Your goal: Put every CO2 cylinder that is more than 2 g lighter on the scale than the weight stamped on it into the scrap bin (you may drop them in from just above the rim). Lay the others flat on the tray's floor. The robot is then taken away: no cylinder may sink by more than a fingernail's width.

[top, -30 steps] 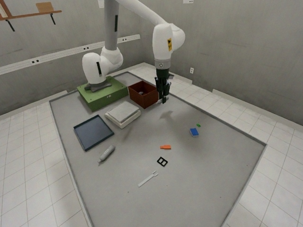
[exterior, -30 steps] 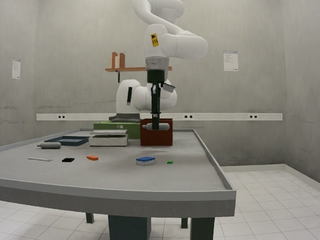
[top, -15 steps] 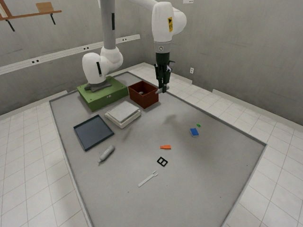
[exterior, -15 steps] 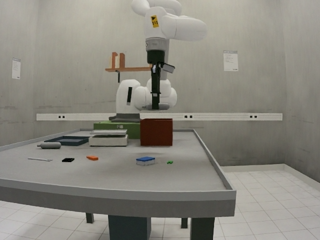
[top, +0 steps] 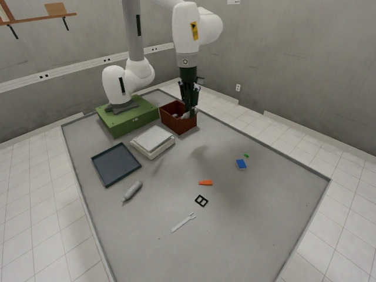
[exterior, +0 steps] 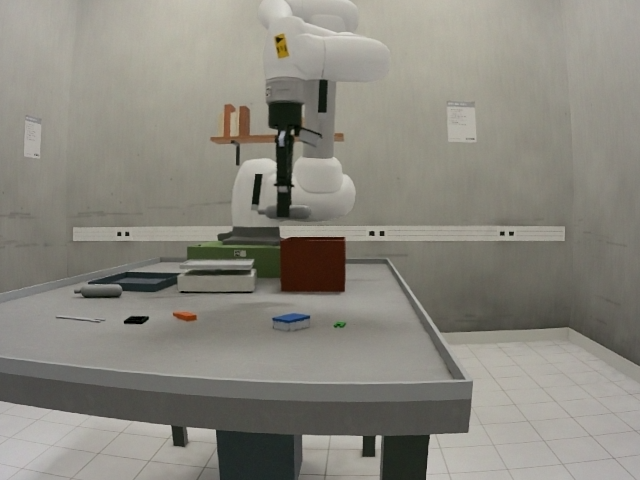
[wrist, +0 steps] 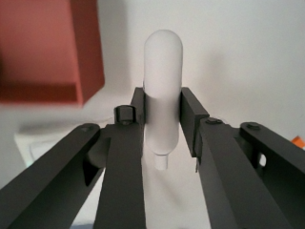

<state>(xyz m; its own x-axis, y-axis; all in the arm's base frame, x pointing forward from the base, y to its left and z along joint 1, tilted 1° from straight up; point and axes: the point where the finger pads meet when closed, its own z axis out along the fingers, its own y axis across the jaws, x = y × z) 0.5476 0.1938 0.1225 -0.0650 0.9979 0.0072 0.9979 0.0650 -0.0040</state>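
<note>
Now: hand 190 mm to the left of the scale plate, 150 mm above it and 110 mm past it. The rest, counted from my hand: grey CO2 cylinder 270 mm behind, 190 mm below, 10 mm to the left; white scale 190 mm to the right, 170 mm below, 120 mm behind; red-brown scrap bin 190 mm behind, 180 mm below, 40 mm to the left.
</note>
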